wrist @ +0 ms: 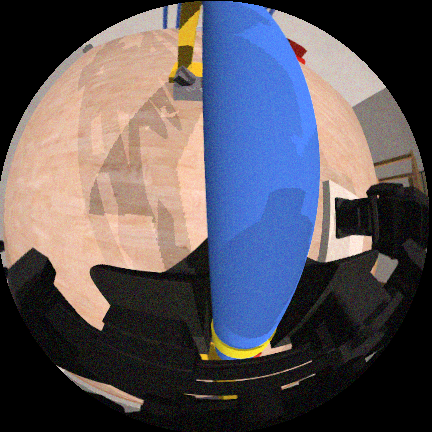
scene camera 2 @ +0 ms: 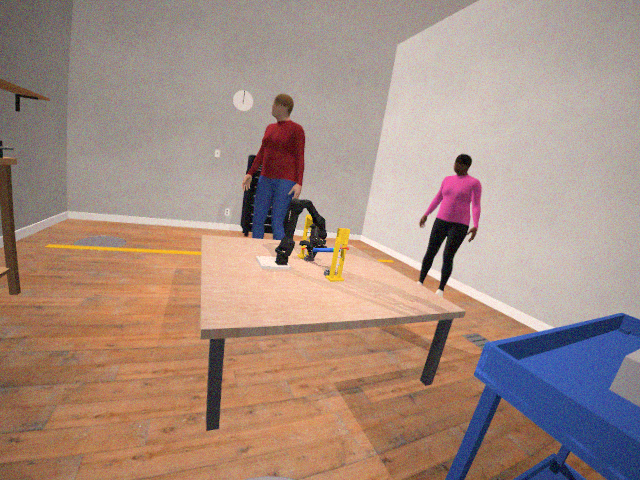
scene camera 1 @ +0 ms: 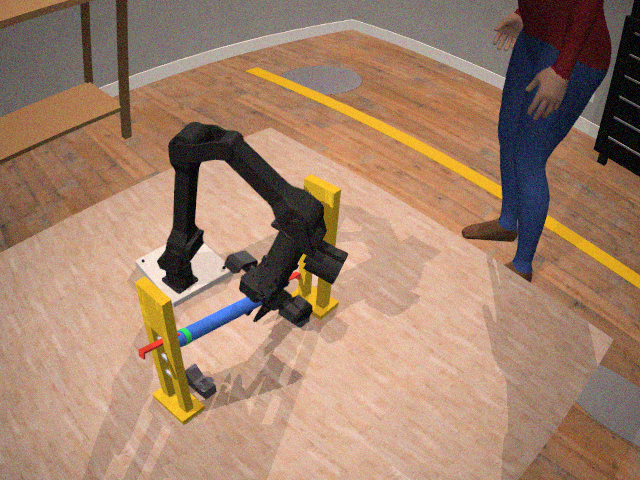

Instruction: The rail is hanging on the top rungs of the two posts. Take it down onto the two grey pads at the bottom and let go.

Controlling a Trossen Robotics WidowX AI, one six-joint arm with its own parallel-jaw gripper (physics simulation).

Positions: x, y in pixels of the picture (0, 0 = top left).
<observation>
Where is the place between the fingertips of the gripper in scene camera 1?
251, 318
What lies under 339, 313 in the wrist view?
The gripper.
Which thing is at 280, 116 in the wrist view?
A blue rail.
</observation>
